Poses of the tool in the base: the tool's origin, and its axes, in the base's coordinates. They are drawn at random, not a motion.
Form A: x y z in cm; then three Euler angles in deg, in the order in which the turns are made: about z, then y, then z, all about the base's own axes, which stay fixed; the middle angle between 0 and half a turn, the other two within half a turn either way.
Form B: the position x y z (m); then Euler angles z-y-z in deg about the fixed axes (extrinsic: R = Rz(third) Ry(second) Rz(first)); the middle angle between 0 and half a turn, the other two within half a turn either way. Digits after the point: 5 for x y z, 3 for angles.
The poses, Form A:
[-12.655 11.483 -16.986 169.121 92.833 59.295]
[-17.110 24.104 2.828 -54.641 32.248 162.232]
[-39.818 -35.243 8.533 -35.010 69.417 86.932]
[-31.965 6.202 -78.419 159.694 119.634 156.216]
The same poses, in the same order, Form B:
[-0.12655 0.11483 -0.16986 169.121 92.833 59.295]
[-0.17110 0.24104 0.02828 -54.641 32.248 162.232]
[-0.39818 -0.35243 0.08533 -35.010 69.417 86.932]
[-0.31965 0.06202 -0.78419 159.694 119.634 156.216]

